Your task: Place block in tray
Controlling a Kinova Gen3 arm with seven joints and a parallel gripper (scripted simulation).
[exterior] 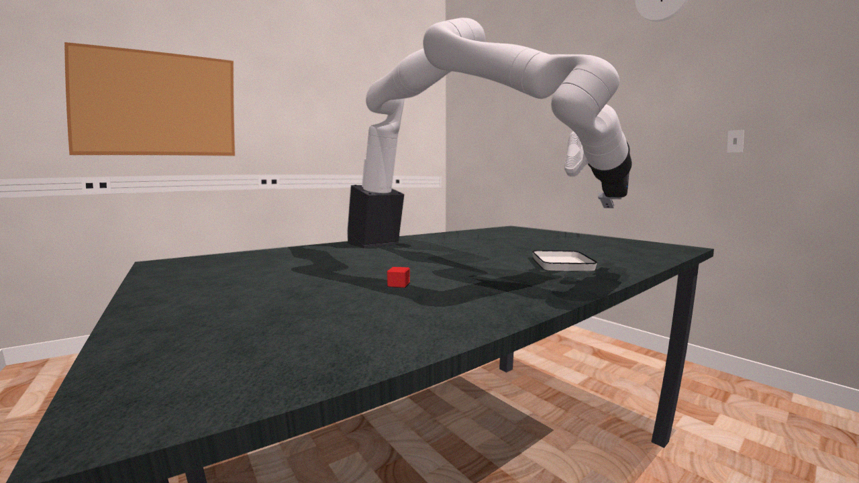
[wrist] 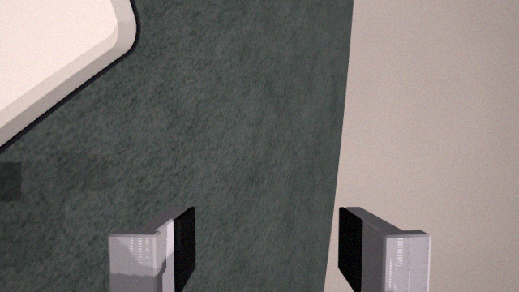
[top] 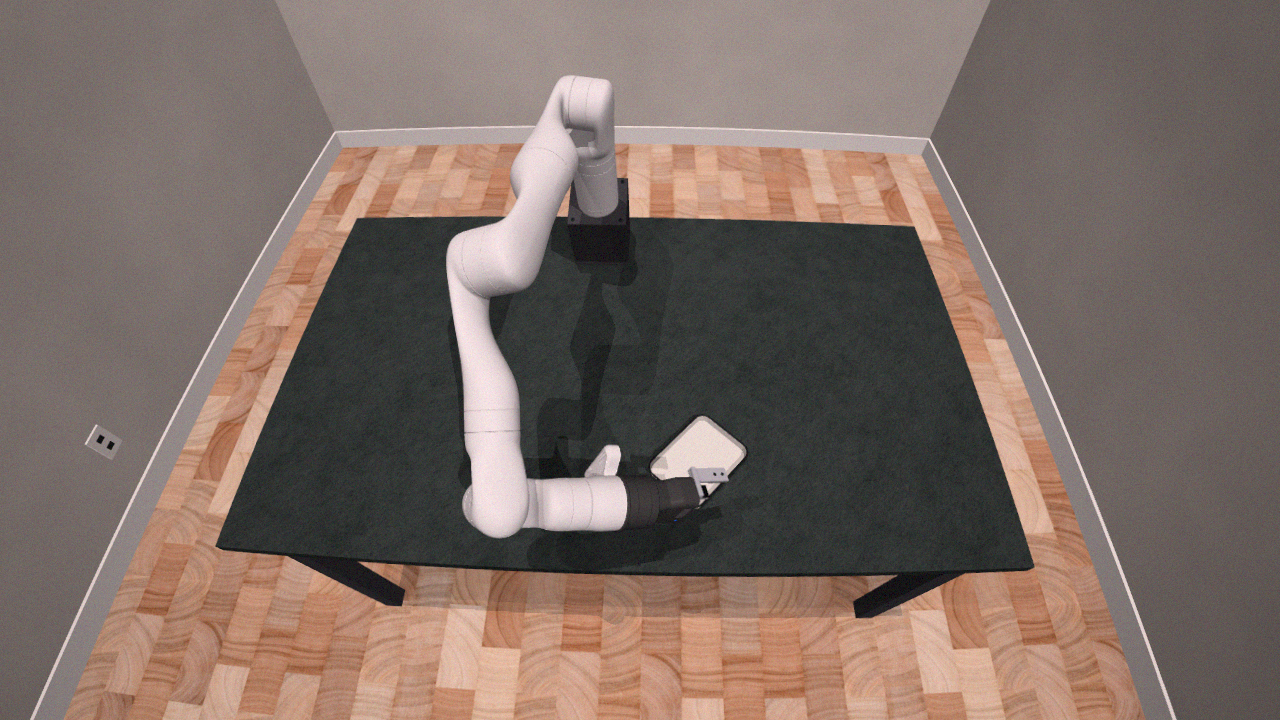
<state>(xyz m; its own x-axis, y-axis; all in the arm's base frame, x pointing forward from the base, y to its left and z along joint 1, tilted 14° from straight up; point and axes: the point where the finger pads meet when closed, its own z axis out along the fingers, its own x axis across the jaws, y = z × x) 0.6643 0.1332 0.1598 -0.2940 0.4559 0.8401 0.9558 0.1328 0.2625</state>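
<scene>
The red block is 25 cm behind my hand, 39 cm to the right of it and 17 cm below it. Round my hand: white tray (11 cm behind, 2 cm to the left, 17 cm below).
</scene>
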